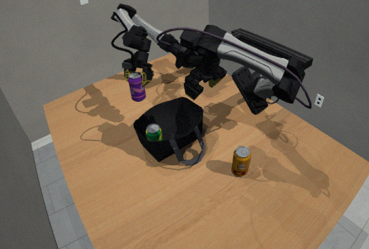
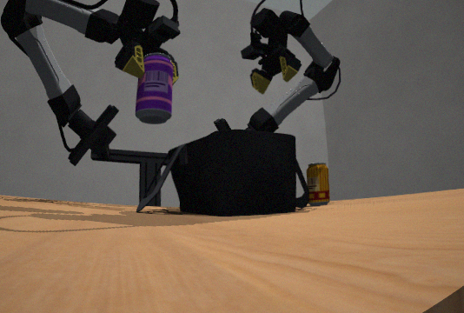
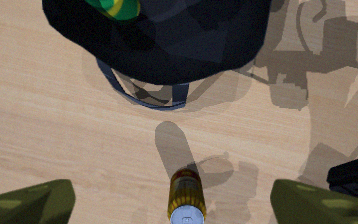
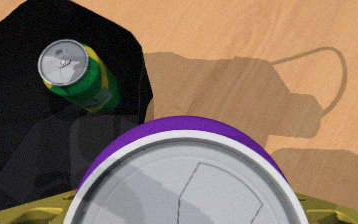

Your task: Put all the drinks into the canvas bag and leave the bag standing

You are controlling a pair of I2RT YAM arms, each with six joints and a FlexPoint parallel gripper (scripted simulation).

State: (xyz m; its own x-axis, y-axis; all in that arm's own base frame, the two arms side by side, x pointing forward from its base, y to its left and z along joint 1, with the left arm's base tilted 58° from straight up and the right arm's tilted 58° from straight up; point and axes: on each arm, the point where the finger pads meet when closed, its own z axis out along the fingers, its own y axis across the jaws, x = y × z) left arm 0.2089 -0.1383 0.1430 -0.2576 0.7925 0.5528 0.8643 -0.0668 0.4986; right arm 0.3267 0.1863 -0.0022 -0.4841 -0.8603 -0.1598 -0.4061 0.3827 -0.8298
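Now: right hand 18 cm above the green can, 17 cm to the right of it and 4 cm short of it. From my right hand the other things lie so: orange can (50 cm to the left, 18 cm below, 13 cm behind); then purple can (2 cm below).
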